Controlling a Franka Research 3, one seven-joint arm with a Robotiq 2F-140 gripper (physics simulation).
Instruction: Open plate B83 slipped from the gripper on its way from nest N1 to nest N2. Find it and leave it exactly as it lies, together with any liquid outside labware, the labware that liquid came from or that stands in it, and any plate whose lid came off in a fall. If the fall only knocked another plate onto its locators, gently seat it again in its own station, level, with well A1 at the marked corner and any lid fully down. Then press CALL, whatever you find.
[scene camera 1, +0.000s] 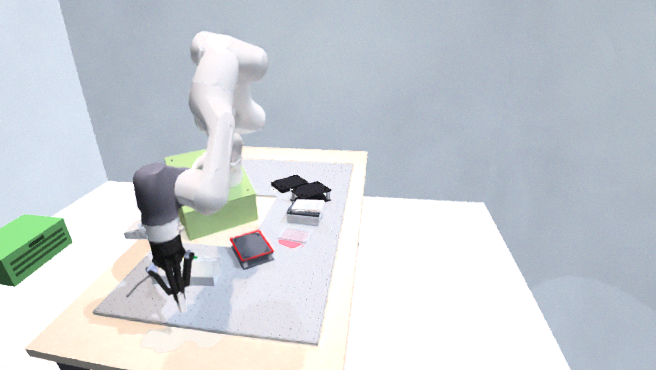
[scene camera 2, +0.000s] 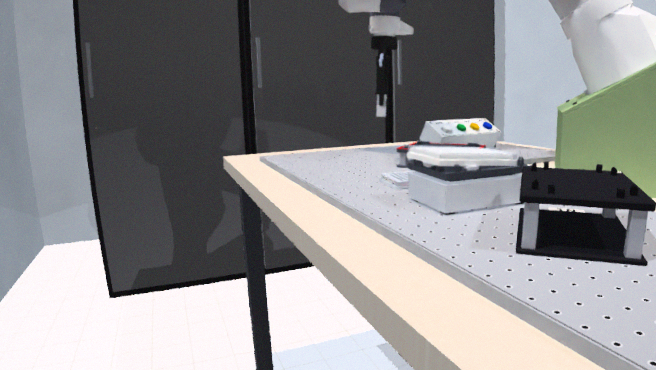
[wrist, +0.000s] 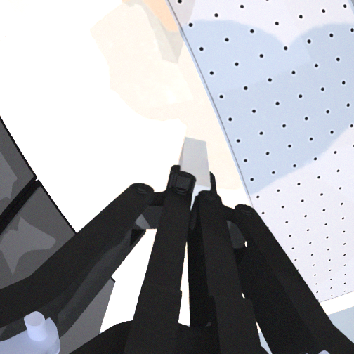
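My gripper (scene camera 1: 181, 302) (scene camera 2: 381, 107) (wrist: 190, 155) is shut and empty, raised near the board's front edge. A clear plate (scene camera 1: 296, 235) (scene camera 2: 395, 180) lies on the board; its label is unreadable. Pink liquid (scene camera 1: 290, 244) shows at its near side. A white-topped plate (scene camera 1: 307, 205) (scene camera 2: 462, 155) sits on a grey station (scene camera 1: 304, 218) (scene camera 2: 462, 192) and looks slightly tilted in scene camera 2. A red-rimmed nest (scene camera 1: 251, 246) holds no visible plate. The button box (scene camera 1: 205, 273) (scene camera 2: 460, 131) has white, green, yellow and blue buttons; the lettering is unreadable, and my gripper partly hides it in scene camera 1.
A raised black nest (scene camera 1: 311, 190) (scene camera 2: 585, 185) stands behind the grey station, with a black platform (scene camera 1: 288, 183) beside it. The green robot base (scene camera 1: 220, 215) (scene camera 2: 605, 135) stands on the table. A green case (scene camera 1: 32, 242) is at far left. Dark cabinets (scene camera 2: 165, 125) stand beyond.
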